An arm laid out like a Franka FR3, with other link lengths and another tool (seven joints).
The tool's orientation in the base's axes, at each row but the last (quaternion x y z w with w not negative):
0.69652 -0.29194 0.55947 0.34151
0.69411 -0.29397 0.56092 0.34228
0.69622 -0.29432 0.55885 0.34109
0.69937 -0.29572 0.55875 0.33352
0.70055 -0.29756 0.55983 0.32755
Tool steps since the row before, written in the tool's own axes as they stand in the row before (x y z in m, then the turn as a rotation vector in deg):
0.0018 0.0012 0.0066 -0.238 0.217 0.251
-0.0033 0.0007 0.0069 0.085 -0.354 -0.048
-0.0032 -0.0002 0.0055 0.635 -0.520 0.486
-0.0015 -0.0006 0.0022 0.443 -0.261 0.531
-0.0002 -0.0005 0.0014 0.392 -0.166 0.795
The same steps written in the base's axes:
0.0032 -0.0061 0.0010 -0.074 -0.325 -0.236
0.0028 -0.0059 -0.0041 0.270 0.246 0.038
0.0027 -0.0042 -0.0039 0.820 -0.100 0.476
0.0015 -0.0013 -0.0019 0.604 -0.284 0.317
0.0012 -0.0008 -0.0005 0.676 -0.548 0.237

